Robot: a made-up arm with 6 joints. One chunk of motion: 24 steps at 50 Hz.
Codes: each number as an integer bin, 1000 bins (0 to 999) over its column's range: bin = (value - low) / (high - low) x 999, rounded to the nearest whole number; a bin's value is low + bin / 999 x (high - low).
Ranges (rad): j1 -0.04..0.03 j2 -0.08..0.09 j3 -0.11..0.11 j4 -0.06..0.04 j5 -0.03..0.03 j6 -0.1..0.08
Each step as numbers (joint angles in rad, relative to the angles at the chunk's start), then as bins.
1 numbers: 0.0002 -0.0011 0.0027 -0.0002 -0.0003 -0.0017
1 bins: 574 464 512 597 495 546
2 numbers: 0.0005 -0.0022 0.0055 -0.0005 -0.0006 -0.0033
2 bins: 578 457 524 594 490 537
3 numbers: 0.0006 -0.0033 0.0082 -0.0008 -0.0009 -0.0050
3 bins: 579 451 537 591 485 527
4 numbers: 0.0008 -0.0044 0.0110 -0.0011 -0.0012 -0.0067
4 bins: 582 444 549 588 480 518
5 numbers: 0.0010 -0.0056 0.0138 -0.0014 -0.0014 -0.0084
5 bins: 585 437 562 585 476 508
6 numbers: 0.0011 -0.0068 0.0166 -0.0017 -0.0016 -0.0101
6 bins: 587 430 575 582 473 499
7 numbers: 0.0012 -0.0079 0.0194 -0.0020 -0.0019 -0.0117
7 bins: 588 424 588 579 468 490
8 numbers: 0.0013 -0.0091 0.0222 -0.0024 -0.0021 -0.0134
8 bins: 589 417 600 575 465 481
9 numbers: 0.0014 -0.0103 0.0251 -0.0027 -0.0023 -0.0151
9 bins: 591 410 613 572 461 471
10 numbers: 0.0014 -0.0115 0.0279 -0.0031 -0.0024 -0.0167
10 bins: 591 403 626 568 460 462
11 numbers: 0.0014 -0.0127 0.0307 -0.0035 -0.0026 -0.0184
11 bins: 591 395 639 564 456 453
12 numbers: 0.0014 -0.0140 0.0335 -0.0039 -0.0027 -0.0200
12 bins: 591 388 652 560 455 444
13 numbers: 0.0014 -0.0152 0.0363 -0.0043 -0.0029 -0.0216
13 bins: 591 381 664 556 451 435
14 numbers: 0.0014 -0.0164 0.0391 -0.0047 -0.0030 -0.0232
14 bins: 591 374 677 552 450 426
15 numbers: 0.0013 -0.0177 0.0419 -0.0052 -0.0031 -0.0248
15 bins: 589 366 690 547 448 417
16 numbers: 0.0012 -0.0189 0.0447 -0.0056 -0.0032 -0.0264
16 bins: 588 359 702 543 446 408
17 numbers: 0.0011 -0.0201 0.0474 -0.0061 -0.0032 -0.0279
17 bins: 587 352 715 538 446 400
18 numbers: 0.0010 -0.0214 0.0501 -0.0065 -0.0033 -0.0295
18 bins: 585 344 727 534 445 391
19 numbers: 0.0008 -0.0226 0.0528 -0.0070 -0.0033 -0.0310
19 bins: 582 337 739 529 445 383
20 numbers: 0.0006 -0.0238 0.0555 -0.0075 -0.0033 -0.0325
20 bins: 579 330 752 524 445 375
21 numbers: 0.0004 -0.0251 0.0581 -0.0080 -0.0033 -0.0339
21 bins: 577 323 763 519 445 367
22 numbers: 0.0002 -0.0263 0.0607 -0.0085 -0.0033 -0.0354
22 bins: 574 316 775 514 445 359
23 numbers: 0.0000 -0.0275 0.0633 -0.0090 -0.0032 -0.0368
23 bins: 571 309 787 509 446 351
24 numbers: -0.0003 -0.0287 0.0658 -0.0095 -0.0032 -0.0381
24 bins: 567 301 798 504 446 344
